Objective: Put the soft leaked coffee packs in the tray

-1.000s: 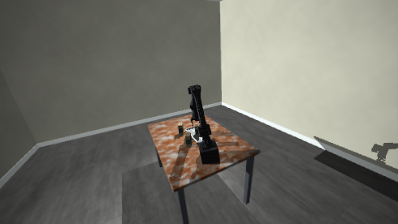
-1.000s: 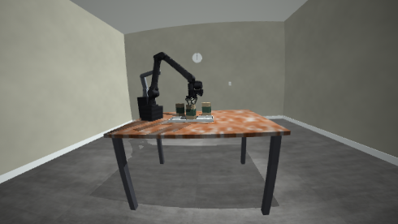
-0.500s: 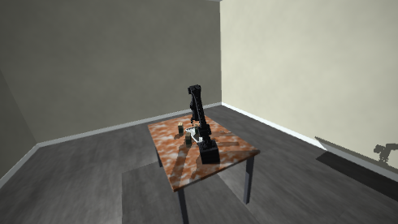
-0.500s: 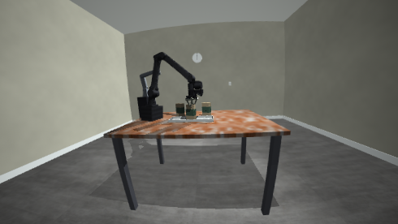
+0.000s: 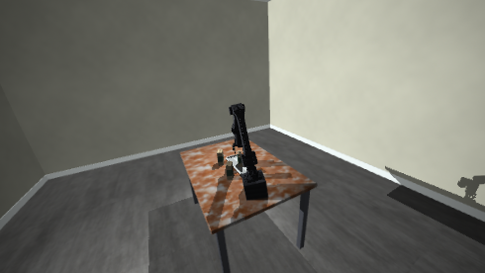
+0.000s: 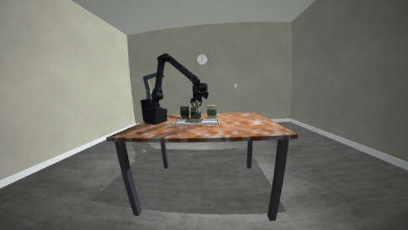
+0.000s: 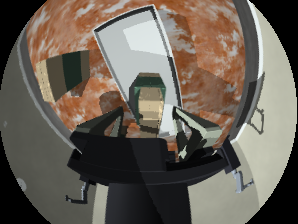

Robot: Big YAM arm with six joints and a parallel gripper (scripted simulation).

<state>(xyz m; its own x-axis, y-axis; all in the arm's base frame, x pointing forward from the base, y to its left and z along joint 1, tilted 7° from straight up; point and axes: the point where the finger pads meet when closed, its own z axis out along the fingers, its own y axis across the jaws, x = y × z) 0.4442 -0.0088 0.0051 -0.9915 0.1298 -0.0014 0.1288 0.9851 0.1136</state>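
The white tray lies 1 cm behind my hand and 13 cm below it.
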